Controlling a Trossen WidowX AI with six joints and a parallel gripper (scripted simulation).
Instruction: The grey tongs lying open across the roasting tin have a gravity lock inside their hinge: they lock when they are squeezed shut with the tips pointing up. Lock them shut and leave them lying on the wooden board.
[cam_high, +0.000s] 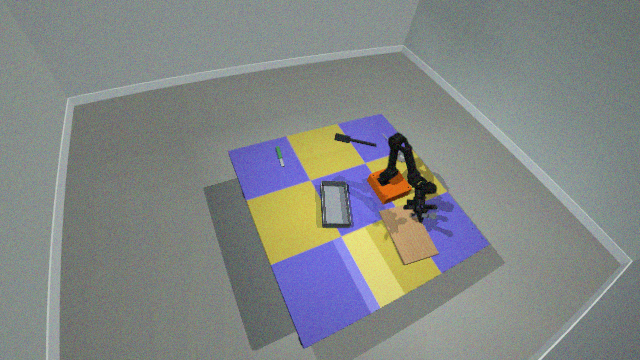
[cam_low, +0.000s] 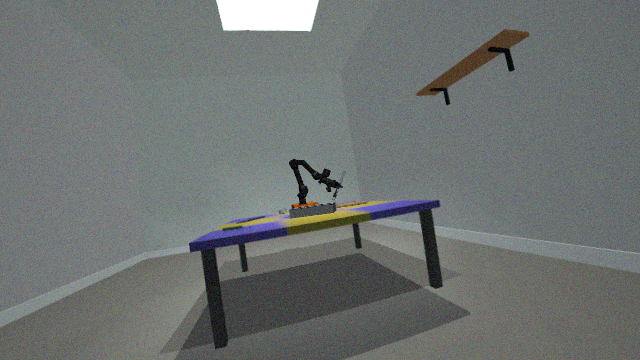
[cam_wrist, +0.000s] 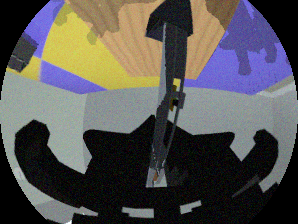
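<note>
Right now the wooden board is 150 mm below my gripper tip and 20 mm to the right of it. The rest, counted from my gripper tip: black spatula 820 mm to the right, 160 mm below, 100 mm behind; then dark roasting tin 380 mm to the right, 330 mm ahead, 130 mm below.
</note>
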